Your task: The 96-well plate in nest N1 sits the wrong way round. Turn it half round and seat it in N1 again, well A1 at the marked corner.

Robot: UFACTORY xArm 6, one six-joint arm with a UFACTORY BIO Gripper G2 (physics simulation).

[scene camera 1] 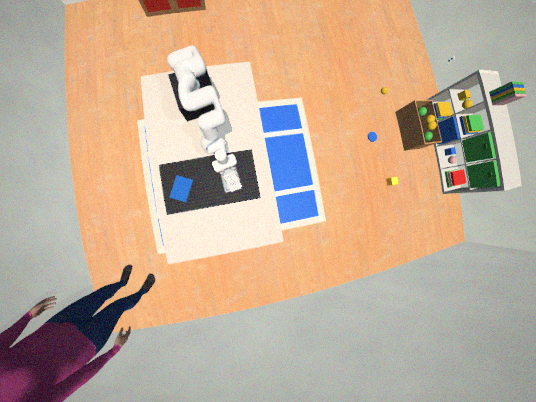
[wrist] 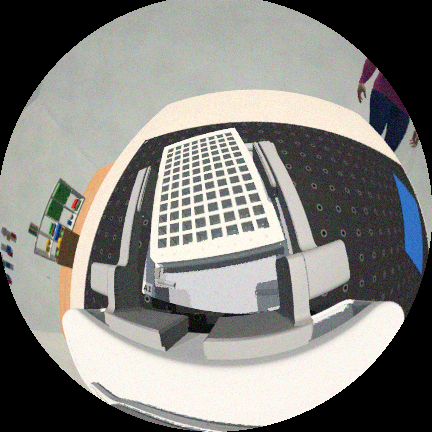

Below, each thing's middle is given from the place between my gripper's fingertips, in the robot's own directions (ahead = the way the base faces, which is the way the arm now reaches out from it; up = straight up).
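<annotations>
Relative to the grey nest N1 (wrist: 228, 286), my hand is 10 mm to the left of it, 30 mm past it and 30 mm above it. White 96-well plate (wrist: 210, 204): 10 mm behind my hand and 10 mm below it.
</annotations>
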